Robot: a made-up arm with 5 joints.
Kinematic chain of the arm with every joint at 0, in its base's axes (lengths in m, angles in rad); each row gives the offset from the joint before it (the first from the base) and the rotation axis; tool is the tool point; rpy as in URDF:
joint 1: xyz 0.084 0 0.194 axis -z
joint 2: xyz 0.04 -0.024 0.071 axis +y
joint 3: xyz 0.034 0 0.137 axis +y
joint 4: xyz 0.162 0 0.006 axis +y
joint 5: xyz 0.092 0.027 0 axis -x
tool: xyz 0 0 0 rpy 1.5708 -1.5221 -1.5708
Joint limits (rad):
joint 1: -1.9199..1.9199
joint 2: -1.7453..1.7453
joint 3: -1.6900..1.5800
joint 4: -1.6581..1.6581
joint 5: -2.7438..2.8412
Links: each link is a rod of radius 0.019 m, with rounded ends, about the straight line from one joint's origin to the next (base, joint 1, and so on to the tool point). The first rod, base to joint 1, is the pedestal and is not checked.
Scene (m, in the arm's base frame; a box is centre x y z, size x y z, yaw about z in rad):
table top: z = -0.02
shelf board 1: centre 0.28 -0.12 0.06 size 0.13 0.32 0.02 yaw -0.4
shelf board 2: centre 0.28 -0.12 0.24 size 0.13 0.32 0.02 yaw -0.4
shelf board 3: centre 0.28 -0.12 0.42 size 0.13 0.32 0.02 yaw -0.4
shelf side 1: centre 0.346 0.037 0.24 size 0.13 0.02 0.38 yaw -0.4
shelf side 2: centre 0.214 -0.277 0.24 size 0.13 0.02 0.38 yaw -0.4
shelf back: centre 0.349 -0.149 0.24 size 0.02 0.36 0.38 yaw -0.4
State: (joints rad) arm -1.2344 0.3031 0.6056 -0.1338 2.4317
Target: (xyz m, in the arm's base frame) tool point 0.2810 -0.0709 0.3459
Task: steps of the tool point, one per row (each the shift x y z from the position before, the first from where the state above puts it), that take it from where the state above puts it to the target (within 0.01 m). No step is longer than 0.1 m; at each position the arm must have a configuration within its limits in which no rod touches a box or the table.
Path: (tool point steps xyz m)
1: 0.0284 0.0058 0.0577
2: 0.0218 -0.0121 0.0623
3: 0.0106 -0.0289 0.0614
4: -0.0042 -0.0425 0.0549
5: -0.0203 -0.0511 0.0429
6: 0.0056 -0.0579 -0.0227
7: -0.0083 -0.0469 -0.0308
8: -0.0137 -0.0356 -0.0367
9: -0.0132 -0.0281 -0.0403
10: 0.0259 -0.0100 0.0080
11: 0.0260 -0.0106 0.0026
12: 0.0249 -0.0108 -0.0027
13: 0.0228 -0.0107 -0.0079

